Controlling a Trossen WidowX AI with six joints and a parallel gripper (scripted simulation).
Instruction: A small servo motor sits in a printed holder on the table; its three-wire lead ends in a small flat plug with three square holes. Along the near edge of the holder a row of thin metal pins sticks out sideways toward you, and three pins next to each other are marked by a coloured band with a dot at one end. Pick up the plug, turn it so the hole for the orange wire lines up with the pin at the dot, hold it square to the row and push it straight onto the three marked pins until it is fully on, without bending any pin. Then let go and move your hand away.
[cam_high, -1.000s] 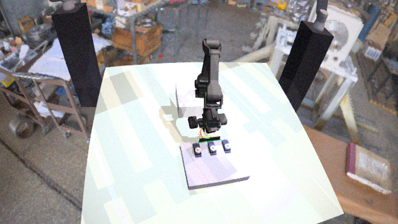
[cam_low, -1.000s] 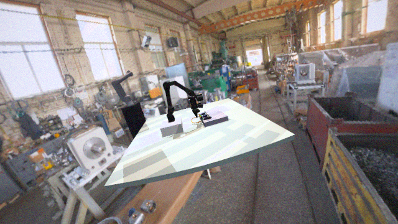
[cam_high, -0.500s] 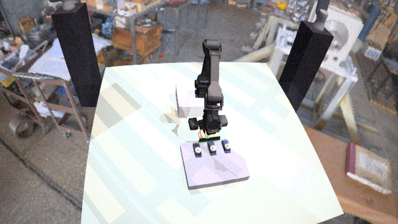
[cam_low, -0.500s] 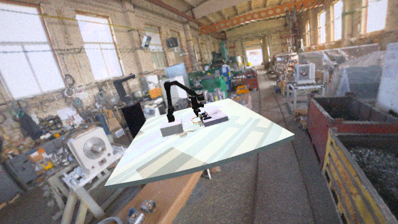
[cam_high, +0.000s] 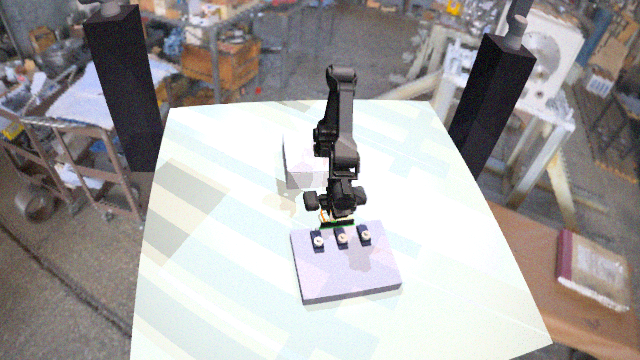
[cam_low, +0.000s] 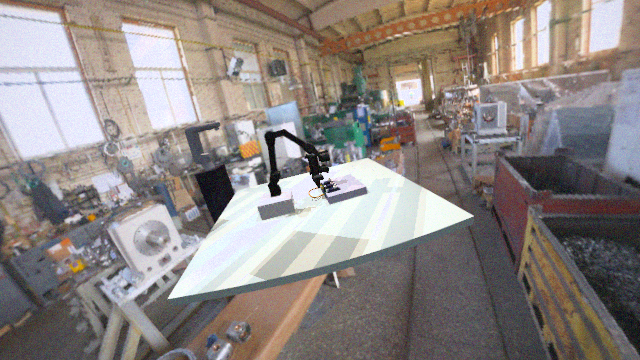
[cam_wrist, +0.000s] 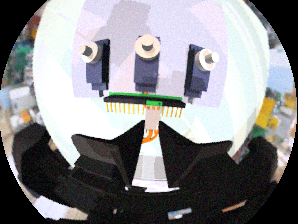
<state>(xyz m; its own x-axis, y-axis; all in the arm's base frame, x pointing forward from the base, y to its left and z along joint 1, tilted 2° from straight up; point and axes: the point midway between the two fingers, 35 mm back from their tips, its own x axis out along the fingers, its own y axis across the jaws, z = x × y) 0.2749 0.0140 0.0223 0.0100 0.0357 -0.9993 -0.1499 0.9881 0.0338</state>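
Now: the green band 30 mm ahead of my gripper tip. From my gripper tip the other things lie so: printed holder 180 mm ahead, 40 mm to the left, 50 mm below.
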